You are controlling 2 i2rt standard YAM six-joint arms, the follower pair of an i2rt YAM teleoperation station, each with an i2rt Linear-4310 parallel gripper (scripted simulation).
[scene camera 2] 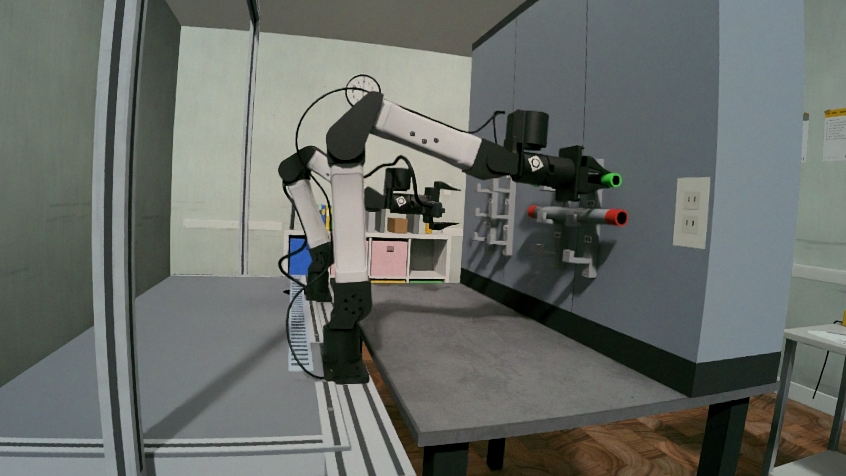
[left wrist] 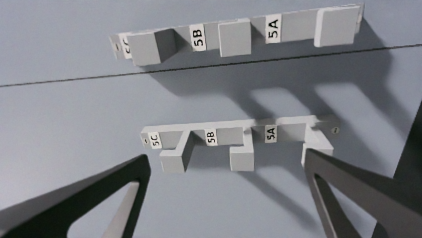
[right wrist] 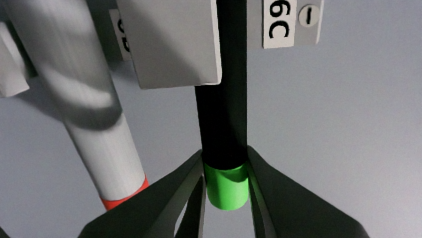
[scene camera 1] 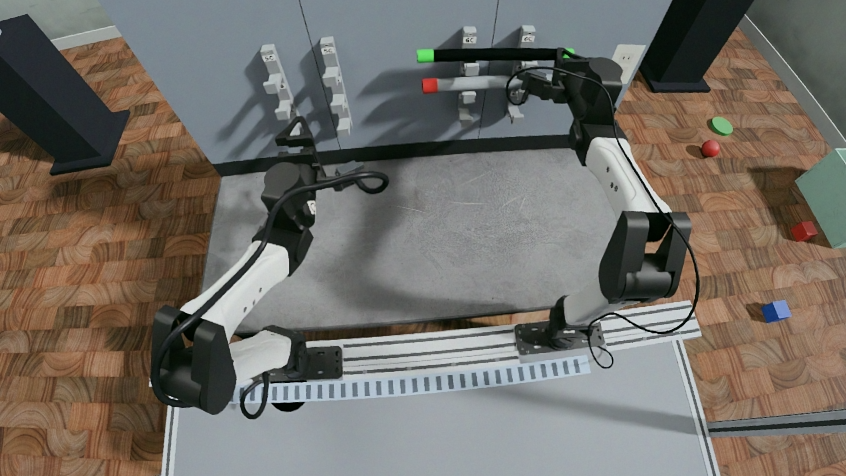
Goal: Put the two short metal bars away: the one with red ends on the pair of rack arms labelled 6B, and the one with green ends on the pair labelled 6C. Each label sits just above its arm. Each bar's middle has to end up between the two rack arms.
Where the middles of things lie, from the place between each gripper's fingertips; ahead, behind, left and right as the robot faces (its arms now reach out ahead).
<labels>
Now: right hand 120 mm to the right of the red-ended bar [scene camera 2: 615,217], 70 mm above it and 10 mm short of it. The rest, counted from my right hand: outlet plate [scene camera 2: 699,184] 180 mm to the right, 50 mm below, 40 mm ahead; rack strip [scene camera 1: 464,98] 190 mm to the left, 80 mm below; green-ended bar [scene camera 1: 471,54] 130 mm to the left, 10 mm ahead.
Now: the rack strip 340 mm to the right of my left hand, 110 mm ahead of it and 10 mm below it. The rest, counted from my left hand: red-ended bar 410 mm to the right, 110 mm ahead; outlet plate 720 mm to the right, 140 mm ahead, 20 mm above; green-ended bar 400 mm to the right, 110 mm ahead, 70 mm above.
</labels>
